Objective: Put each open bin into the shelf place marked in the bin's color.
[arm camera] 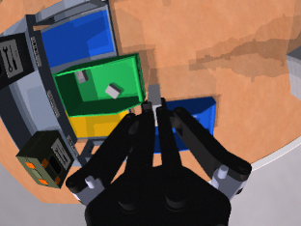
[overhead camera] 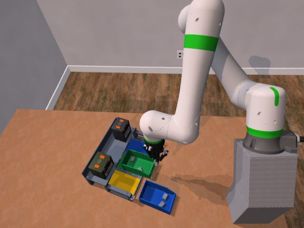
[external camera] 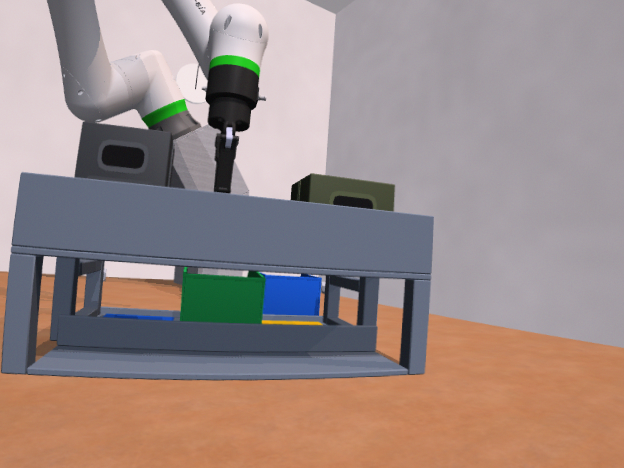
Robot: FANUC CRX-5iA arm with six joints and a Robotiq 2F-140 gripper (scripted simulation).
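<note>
The shelf lip lies 8 cm ahead of my hand, 1 cm to the right of it and 16 cm below it. From my hand the other things lie so: green bin (11 cm ahead, 3 cm to the right, 12 cm below); blue bin (2 cm behind, 14 cm to the left, 13 cm below); dark box (23 cm ahead, 18 cm to the right).
</note>
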